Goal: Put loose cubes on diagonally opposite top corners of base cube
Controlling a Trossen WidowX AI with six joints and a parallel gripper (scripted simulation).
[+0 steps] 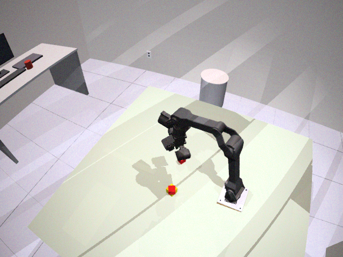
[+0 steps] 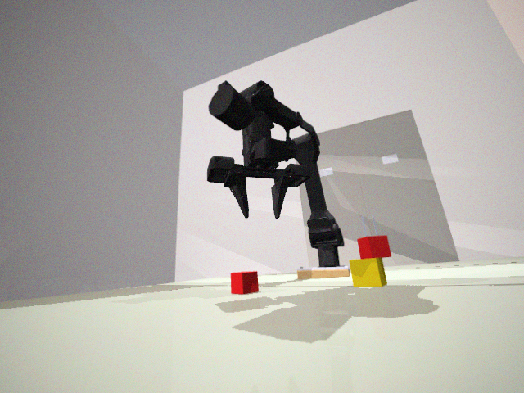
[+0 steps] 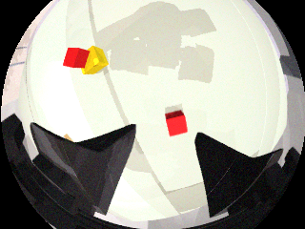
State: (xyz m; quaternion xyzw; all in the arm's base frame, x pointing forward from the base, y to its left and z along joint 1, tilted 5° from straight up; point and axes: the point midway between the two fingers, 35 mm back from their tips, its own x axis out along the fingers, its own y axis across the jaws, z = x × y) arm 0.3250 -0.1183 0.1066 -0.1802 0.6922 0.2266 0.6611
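My gripper tip is now 2 cm past the yellow cube, 16 cm to the right of it and 10 cm above it.
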